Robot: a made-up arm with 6 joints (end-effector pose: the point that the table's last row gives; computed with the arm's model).
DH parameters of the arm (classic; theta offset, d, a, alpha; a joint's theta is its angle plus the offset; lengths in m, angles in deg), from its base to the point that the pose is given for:
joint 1: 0 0.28 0 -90
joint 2: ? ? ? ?
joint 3: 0 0 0 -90
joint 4: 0 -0.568 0 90
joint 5: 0 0.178 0 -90
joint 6: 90 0 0 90
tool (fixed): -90 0 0 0
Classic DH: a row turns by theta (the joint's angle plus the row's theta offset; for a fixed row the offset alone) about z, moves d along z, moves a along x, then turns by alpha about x.
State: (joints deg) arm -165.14 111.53 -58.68 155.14 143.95 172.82
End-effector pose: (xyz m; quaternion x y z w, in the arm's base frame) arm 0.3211 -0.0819 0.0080 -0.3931 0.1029 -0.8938 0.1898
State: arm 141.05 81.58 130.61 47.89 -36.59 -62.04
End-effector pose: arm -0.3502 0.4365 0.8360 0.2850 0.1252 0.8169 0.4855
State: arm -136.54 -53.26 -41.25 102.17 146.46 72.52
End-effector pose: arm -0.1900 -0.2318 0.7341 -0.9720 -0.0512 0.1566 0.1674
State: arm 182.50 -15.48 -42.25 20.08 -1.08 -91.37
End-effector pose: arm -0.4676 0.1469 0.3457 -0.2056 0.5608 0.7922 0.1252
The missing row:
joint 2: -90 0 0.277 180
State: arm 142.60 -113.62 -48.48 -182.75 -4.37 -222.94
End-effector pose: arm -0.0899 -0.1551 0.6880 0.6007 0.1344 0.7873 0.0344
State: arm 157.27 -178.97 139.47 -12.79 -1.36 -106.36
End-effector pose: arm -0.2962 0.3123 -0.4033 -0.0253 0.8242 0.3995 0.4006
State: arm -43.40 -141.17 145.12 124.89 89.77 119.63
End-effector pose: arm 0.1613 -0.0124 -0.4400 -0.7198 -0.5648 0.3135 0.2541
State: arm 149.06 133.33 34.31 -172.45 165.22 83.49
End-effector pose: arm -0.1674 -0.1054 -0.4674 -0.5921 -0.3923 -0.5435 0.4474
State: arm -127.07 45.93 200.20 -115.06 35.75 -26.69
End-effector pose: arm 0.2064 0.1482 0.8645 -0.1338 -0.5232 0.4994 0.6774
